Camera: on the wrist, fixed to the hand. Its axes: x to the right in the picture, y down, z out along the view.
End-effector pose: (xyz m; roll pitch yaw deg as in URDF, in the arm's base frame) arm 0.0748 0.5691 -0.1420 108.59 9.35 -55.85
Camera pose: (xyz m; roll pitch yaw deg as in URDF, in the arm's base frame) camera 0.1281 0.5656 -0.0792 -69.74 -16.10 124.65
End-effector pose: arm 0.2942 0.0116 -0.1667 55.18 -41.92 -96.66
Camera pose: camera 0.3714 -0.0098 -0.1472 -20.34 37.32 76.89
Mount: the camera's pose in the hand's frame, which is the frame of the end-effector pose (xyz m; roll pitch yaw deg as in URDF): 0.0222 0.0504 -0.0614 38.86 1.69 173.45
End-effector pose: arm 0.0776 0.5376 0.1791 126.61 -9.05 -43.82
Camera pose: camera 0.0980 0.5447 0.2587 -87.39 2.78 138.72
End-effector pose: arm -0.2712 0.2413 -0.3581 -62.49 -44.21 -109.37
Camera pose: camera -0.3228 0.1886 -0.3950 99.67 50.78 68.23
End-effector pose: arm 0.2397 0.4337 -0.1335 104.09 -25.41 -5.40
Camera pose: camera 0.2368 0.4815 -0.0663 -65.15 18.65 174.55
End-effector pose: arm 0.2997 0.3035 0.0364 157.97 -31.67 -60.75
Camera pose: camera 0.2688 0.3102 0.1126 -115.99 27.50 125.37
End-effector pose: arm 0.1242 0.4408 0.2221 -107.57 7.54 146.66
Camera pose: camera 0.1496 0.5124 0.1899 146.23 -1.80 -29.75
